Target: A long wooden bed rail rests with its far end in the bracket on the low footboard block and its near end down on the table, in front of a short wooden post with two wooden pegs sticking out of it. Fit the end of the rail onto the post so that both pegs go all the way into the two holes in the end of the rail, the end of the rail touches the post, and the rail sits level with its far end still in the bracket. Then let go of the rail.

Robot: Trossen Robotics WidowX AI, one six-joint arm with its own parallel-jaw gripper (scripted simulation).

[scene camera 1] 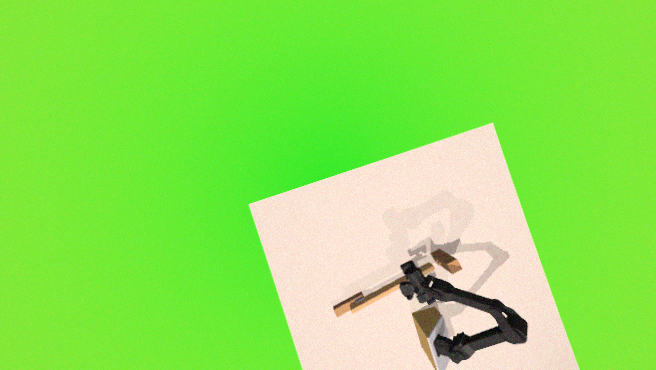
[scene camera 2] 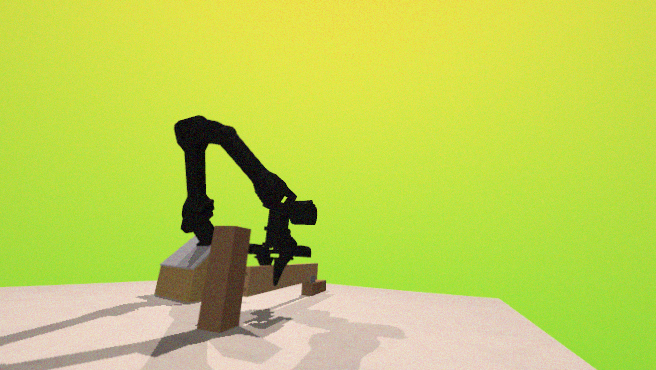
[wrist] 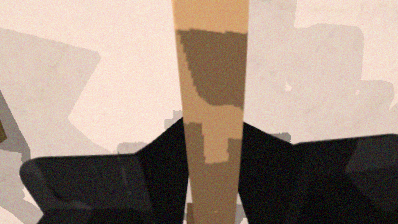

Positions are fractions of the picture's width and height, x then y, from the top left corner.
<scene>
A wooden rail shows in scene camera 1 (0.60, 0.77), in scene camera 2 (0.40, 0.75) and in the wrist view (0.53, 0.23).
</scene>
